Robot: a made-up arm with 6 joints.
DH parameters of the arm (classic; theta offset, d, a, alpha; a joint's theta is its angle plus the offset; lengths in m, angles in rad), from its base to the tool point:
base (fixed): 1.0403 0 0.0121 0
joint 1: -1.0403 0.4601 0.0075 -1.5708
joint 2: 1.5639 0 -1.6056 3.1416
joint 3: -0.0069 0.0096 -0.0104 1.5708
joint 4: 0 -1.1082 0.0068 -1.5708
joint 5: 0 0.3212 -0.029 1.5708
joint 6: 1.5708 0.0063 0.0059 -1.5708
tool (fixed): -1.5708 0.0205 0 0
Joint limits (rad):
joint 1: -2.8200..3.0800
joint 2: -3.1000..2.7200
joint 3: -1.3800..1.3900
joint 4: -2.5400..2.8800
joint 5: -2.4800..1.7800
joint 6: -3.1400..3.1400
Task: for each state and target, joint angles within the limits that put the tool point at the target. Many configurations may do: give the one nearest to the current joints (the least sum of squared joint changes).
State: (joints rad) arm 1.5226 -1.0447 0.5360 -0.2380 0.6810 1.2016
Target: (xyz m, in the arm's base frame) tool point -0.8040 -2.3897 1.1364
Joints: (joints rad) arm 1.1207 -1.4937 1.0889 -0.0785 0.6318 1.2063
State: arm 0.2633 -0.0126 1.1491 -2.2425 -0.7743 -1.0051
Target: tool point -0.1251 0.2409 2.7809
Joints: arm 0.1749 -0.5026 0.6137 -2.4954 -0.7580 -1.0360
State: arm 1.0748 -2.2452 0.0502 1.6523 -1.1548 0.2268
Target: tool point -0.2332 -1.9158 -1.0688
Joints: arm 1.4542 -2.6453 0.3086 1.5843 -1.1628 0.2221
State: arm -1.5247 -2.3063 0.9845 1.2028 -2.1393 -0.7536
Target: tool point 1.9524 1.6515 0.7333
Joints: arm -2.4932 -1.8073 0.4682 1.2682 -2.1350 -0.7533
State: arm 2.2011 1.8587 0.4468 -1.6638 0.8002 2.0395
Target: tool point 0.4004 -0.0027 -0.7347
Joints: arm 2.8259 2.6933 -0.4250 -1.2537 0.7640 2.0293
